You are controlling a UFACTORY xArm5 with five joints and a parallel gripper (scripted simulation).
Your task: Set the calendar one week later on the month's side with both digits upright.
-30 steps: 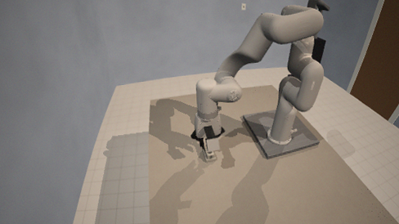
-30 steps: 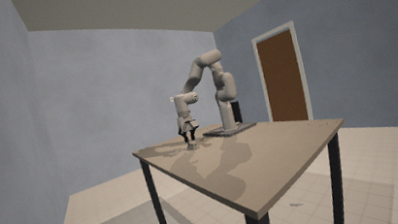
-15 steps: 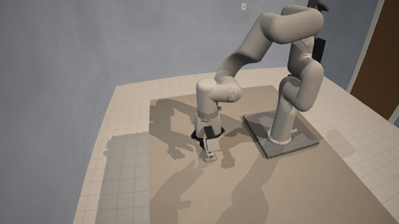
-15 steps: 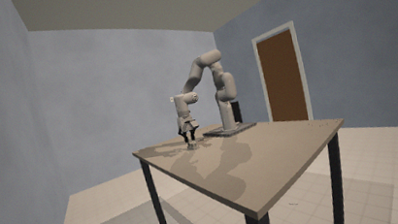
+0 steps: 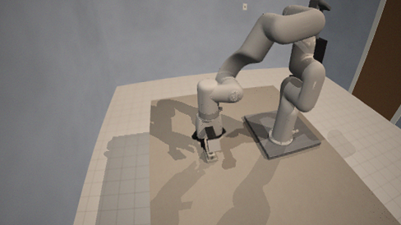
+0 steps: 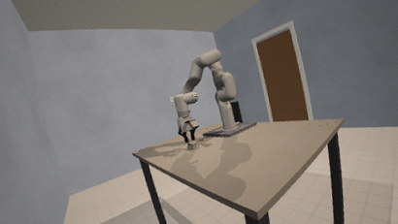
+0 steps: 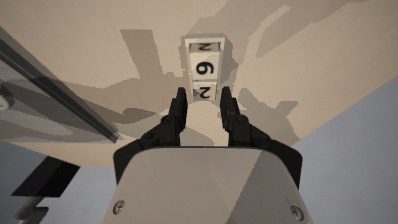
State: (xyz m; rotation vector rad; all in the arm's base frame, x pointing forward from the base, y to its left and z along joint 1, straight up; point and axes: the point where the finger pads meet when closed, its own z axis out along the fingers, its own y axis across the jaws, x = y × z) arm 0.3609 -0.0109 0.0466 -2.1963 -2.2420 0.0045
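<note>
Right now the calendar tray is 60 mm below my hand and 20 mm to the left of it.
</note>
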